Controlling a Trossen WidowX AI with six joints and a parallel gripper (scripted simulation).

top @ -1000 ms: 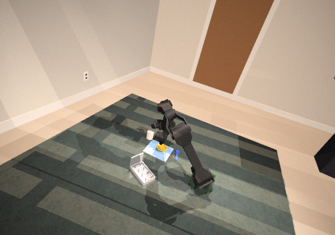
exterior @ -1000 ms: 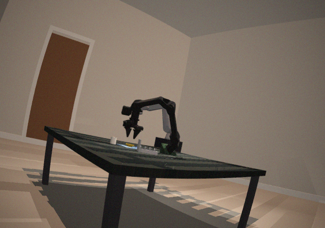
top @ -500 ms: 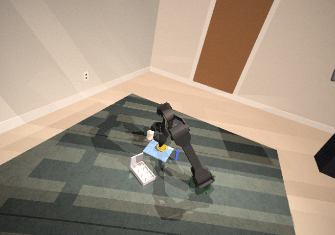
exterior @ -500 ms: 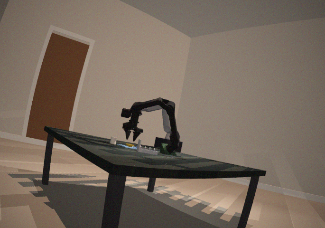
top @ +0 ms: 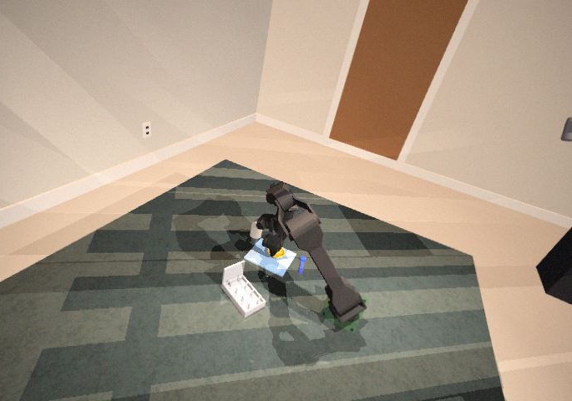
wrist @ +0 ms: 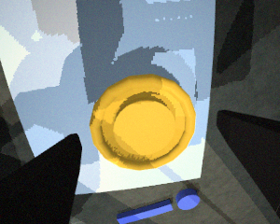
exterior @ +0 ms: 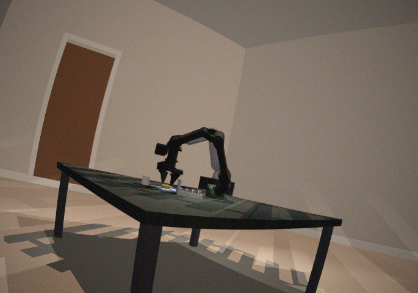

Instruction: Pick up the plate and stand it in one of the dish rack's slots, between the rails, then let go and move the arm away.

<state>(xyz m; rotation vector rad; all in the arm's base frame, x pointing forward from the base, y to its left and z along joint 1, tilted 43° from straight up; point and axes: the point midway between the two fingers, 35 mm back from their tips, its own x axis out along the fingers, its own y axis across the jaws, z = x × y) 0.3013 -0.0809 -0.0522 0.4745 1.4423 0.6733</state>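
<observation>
The yellow plate lies 1 cm below my gripper tip. Round my gripper tip: light blue mat 1 cm ahead, 2 cm to the left, 2 cm below; then white cup 11 cm ahead, 4 cm to the right; then blue utensil 10 cm behind, 2 cm to the right, 2 cm below.
</observation>
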